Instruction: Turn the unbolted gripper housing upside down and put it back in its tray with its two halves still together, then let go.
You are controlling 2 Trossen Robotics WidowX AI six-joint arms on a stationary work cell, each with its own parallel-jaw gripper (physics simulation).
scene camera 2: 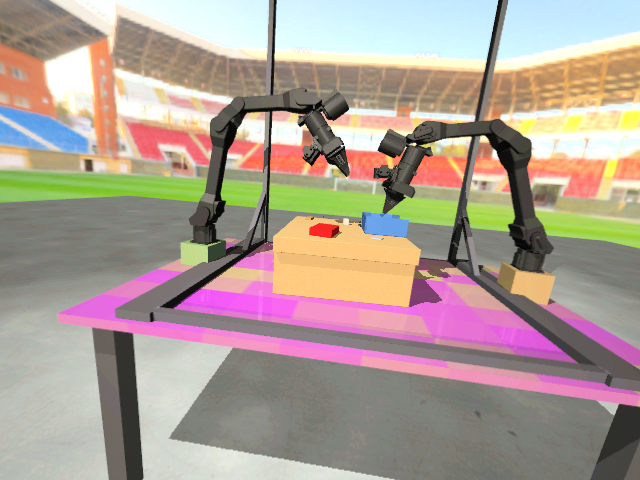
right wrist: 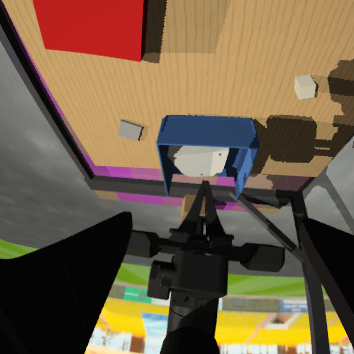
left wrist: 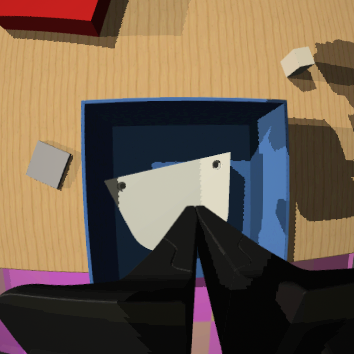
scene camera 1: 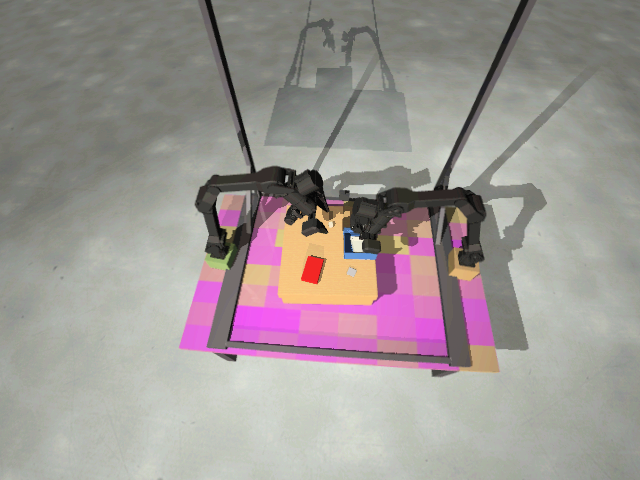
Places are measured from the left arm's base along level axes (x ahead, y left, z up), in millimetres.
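Where they show: left gripper, fingertip midpoint: (scene camera 2: 384,213) (right wrist: 205,180) (left wrist: 194,213) (scene camera 1: 360,238); right gripper, fingertip midpoint: (scene camera 2: 348,175) (right wrist: 217,223) (scene camera 1: 327,222); left arm's base, origin of the base link: (scene camera 2: 526,268) (scene camera 1: 466,259); right arm's base, origin of the base link: (scene camera 2: 204,241) (scene camera 1: 219,251).
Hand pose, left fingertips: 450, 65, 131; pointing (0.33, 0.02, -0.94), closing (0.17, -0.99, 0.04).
Things, the pixels of their top centre, and the offset from my left fingertips, as dx, dy, dz.
- pale housing, middle of its top: (left wrist: 176,207) (right wrist: 199,166) (scene camera 1: 359,243) -2, +8, -23
- open blue tray, middle of its top: (left wrist: 189,213) (right wrist: 203,176) (scene camera 2: 384,215) (scene camera 1: 360,240) -2, +1, -7
- red block, middle of its top: (right wrist: 86,20) (scene camera 2: 325,226) (scene camera 1: 312,268) +155, +135, -40
- flat grey piece, middle of its top: (left wrist: 46,163) (right wrist: 128,130) (scene camera 1: 351,271) +11, +113, -57
- small cream block, middle of its top: (left wrist: 303,55) (right wrist: 306,92) (scene camera 1: 330,223) +124, -75, -40
- wooden box, middle of its top: (left wrist: 178,52) (right wrist: 210,68) (scene camera 2: 344,228) (scene camera 1: 328,246) +116, +21, -60
The pale housing (scene camera 1: 355,243) (left wrist: 165,195) (right wrist: 197,160) lies inside the open blue tray (scene camera 1: 361,255) (scene camera 2: 385,225) (left wrist: 274,150) (right wrist: 209,131), turned slightly askew. A broad flat face with two dark holes points up in the left wrist view; its lower part is hidden behind the fingers. The seam between its halves cannot be made out. My left gripper (scene camera 1: 356,230) (scene camera 2: 384,210) (left wrist: 194,213) (right wrist: 205,180) is shut on nothing, fingertips together above the tray and housing. My right gripper (scene camera 1: 326,221) is open and empty, higher up and left of the tray in scene camera 2.
A red block (scene camera 1: 312,269) (scene camera 2: 324,229) (left wrist: 47,15) (right wrist: 92,30), a flat grey piece (scene camera 1: 351,271) (left wrist: 49,164) (right wrist: 130,130) and a small cream block (scene camera 1: 331,224) (left wrist: 297,61) (right wrist: 305,87) lie around the tray on the wooden box (scene camera 2: 343,279). Dark frame posts stand behind.
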